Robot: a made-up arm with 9 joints. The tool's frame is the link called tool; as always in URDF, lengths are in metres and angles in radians.
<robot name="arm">
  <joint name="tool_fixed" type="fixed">
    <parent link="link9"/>
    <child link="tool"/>
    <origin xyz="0.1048 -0.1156 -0.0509" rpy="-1.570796 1.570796 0"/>
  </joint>
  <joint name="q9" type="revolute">
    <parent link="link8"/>
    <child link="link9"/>
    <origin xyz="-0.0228 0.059 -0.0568"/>
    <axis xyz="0 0 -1"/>
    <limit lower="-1" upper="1.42" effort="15" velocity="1.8"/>
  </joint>
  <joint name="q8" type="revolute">
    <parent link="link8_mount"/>
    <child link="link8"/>
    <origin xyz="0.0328 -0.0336 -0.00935"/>
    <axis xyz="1 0 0"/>
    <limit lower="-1.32" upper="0.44" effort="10" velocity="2.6"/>
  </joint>
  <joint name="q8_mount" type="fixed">
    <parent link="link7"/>
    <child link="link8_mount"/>
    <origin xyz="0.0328 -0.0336 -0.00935"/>
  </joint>
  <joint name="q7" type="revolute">
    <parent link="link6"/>
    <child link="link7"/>
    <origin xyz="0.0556 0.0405 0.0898"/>
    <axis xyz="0 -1 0"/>
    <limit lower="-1.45" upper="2.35" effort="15" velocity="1.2"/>
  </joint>
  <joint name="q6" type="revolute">
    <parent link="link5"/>
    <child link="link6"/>
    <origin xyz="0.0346 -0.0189 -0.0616"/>
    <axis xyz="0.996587 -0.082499 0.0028"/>
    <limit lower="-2.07" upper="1.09" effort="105" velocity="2"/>
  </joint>
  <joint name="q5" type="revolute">
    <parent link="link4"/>
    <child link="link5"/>
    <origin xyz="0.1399 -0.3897 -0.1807"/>
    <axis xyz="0 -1 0"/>
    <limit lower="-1.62" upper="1.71" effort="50" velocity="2.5"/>
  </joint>
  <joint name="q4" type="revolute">
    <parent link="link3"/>
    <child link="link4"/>
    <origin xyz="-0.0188 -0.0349 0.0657"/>
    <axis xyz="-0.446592 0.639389 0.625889"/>
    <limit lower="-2.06" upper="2.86" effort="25" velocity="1.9"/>
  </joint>
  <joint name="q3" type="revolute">
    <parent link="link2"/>
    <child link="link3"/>
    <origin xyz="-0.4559 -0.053 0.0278"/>
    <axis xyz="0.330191 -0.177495 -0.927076"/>
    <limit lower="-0.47" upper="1.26" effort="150" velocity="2.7"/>
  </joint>
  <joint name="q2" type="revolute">
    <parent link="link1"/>
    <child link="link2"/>
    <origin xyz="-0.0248 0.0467 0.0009"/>
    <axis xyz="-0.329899 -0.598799 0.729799"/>
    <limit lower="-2.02" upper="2.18" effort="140" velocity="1"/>
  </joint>
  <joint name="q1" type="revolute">
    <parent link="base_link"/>
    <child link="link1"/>
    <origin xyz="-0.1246 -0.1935 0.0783"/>
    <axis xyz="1 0 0"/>
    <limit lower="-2.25" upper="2.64" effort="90" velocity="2.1"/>
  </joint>
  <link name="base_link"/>
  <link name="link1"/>
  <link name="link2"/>
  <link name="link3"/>
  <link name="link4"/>
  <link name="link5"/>
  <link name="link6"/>
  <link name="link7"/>
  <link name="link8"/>
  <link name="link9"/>
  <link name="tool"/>
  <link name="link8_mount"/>
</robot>
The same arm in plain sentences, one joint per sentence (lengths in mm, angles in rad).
The arm has nine revolute joints in a row. What follows holds with every joint at zero, and every direction is one of the base frame's.
The first joint lies 124.6 mm along -x and 193.5 mm along -y and 78.3 mm along +z from the base frame's origin and rotates about +x, from -2.25 to 2.64 rad.
The second joint lies 24.8 mm along -x and 46.7 mm along +y and 0.9 mm along +z from the first joint and rotates about the direction (-0.329899, -0.598799, 0.729799), from -2.02 to 2.18 rad.
The third joint lies 455.9 mm along -x and 53 mm along -y and 27.8 mm along +z from the second joint and rotates about the direction (0.330191, -0.177495, -0.927076), from -0.47 to 1.26 rad.
The fourth joint lies 18.8 mm along -x and 34.9 mm along -y and 65.7 mm along +z from the third joint and rotates about the direction (-0.446592, 0.639389, 0.625889), from -2.06 to 2.86 rad.
The fifth joint lies 139.9 mm along +x and 389.7 mm along -y and 180.7 mm along -z from the fourth joint and rotates about -y, from -1.62 to 1.71 rad.
The sixth joint lies 34.6 mm along +x and 18.9 mm along -y and 61.6 mm along -z from the fifth joint and rotates about the direction (0.996587, -0.082499, 0.0028), from -2.07 to 1.09 rad.
The seventh joint lies 55.6 mm along +x and 40.5 mm along +y and 89.8 mm along +z from the sixth joint and rotates about -y, from -1.45 to 2.35 rad.
The eighth joint lies 65.6 mm along +x and 67.2 mm along -y and 18.7 mm along -z from the seventh joint and rotates about +x, from -1.32 to 0.44 rad.
The ninth joint lies 22.8 mm along -x and 59 mm along +y and 56.8 mm along -z from the eighth joint and rotates about -z, from -1 to 1.42 rad.
The tool frame, which is the frame that the pose is given for, lies 104.8 mm along +x and 115.6 mm along -y and 50.9 mm along -z from the ninth joint; its axes are the base frame's turned by roll -1.5708, pitch 1.5708 and yaw 0 rad (as in URDF: about the fixed x, then y, then z).

